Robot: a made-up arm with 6 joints.
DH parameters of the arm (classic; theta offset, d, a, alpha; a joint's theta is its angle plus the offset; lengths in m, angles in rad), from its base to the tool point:
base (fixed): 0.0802 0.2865 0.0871 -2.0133
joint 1: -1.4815 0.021 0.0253 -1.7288
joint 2: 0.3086 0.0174 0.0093 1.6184
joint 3: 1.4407 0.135 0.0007 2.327
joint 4: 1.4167 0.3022 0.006 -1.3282
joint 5: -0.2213 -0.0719 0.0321 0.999
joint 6: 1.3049 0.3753 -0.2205 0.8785
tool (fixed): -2.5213 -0.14 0 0
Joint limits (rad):
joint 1: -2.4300..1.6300
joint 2: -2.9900..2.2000
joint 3: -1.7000..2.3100
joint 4: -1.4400..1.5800
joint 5: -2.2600..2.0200
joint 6: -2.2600..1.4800
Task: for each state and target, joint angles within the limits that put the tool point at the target. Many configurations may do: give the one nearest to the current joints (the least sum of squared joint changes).
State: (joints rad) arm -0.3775 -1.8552 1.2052 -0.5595 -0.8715 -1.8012
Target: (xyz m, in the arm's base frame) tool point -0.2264 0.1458 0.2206
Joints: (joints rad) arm -0.9443 -1.4810 0.4187 -0.2400 -0.9208 -1.4355
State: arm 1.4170 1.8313 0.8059 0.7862 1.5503 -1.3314
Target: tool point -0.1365 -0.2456 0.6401
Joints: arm 1.6300 1.5526 0.2750 0.7628 1.8056 -1.3020
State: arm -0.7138 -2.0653 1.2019 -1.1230 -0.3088 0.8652
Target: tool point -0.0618 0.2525 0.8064
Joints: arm -0.9754 -1.8007 1.3459 -1.0505 -0.1409 1.0098
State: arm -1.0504 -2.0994 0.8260 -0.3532 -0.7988 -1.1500
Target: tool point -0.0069 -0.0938 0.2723
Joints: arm -1.2929 -1.5417 0.3284 0.2275 -1.5311 -0.5790
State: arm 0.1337 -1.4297 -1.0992 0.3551 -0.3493 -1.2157
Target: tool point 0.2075 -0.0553 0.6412
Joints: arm 0.6449 -1.1541 -1.2156 0.3533 -0.2966 -1.0563
